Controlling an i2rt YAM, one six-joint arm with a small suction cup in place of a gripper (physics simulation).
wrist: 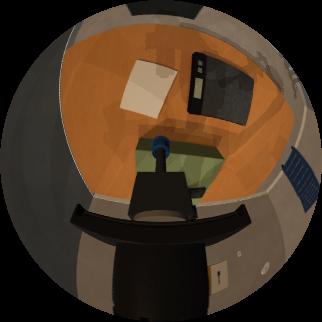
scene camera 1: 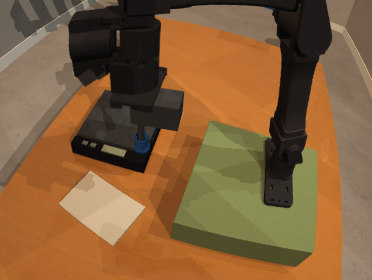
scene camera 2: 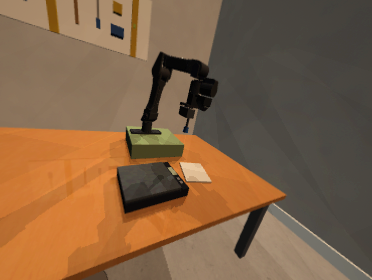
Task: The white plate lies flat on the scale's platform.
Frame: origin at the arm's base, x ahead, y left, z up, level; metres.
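Seen in the pictures: hand, tool point: (wrist: pixel 160 143) (scene camera 1: pixel 141 147) (scene camera 2: pixel 185 131); arm's base, link origin: (scene camera 1: pixel 278 172) (scene camera 2: pixel 146 132).
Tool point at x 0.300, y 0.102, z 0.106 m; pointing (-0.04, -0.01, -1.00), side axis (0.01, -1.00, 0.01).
Note:
Pixels of each thing's top centre, then the offset from my tool point to it. Level surfaces: height alone.
- white plate, top centre: (scene camera 1: pixel 100 205) (wrist: pixel 146 87) (scene camera 2: pixel 194 171) 0.191 m down, 0.094 m ahead, 0.043 m left
- black scale, top centre: (scene camera 1: pixel 120 120) (wrist: pixel 228 90) (scene camera 2: pixel 152 175) 0.152 m down, 0.120 m ahead, 0.208 m right
- orange table, surface height: 0.197 m down
The white plate (scene camera 1: pixel 102 208) (scene camera 2: pixel 195 172) (wrist: pixel 148 89) is a thin flat rectangle lying on the table beside the scale, on the side of its display. The black scale (scene camera 1: pixel 107 121) (scene camera 2: pixel 147 182) (wrist: pixel 225 90) stands on the table, and no plate lies on its platform. My gripper, a blue suction cup (scene camera 1: pixel 141 144) (scene camera 2: pixel 186 129) (wrist: pixel 160 146), hangs in the air well above the table with nothing on it. In scene camera 1 it overlaps the scale's front edge; in scene camera 2 it is high up, behind the plate and apart from it.
The green block (scene camera 1: pixel 235 200) (scene camera 2: pixel 157 149) (wrist: pixel 175 150) under the arm's base stands on the orange table (scene camera 1: pixel 210 55) (scene camera 2: pixel 50 175) (wrist: pixel 95 120), near the plate and the scale. A dark grey wall (scene camera 2: pixel 300 100) rises beyond the table's edge.

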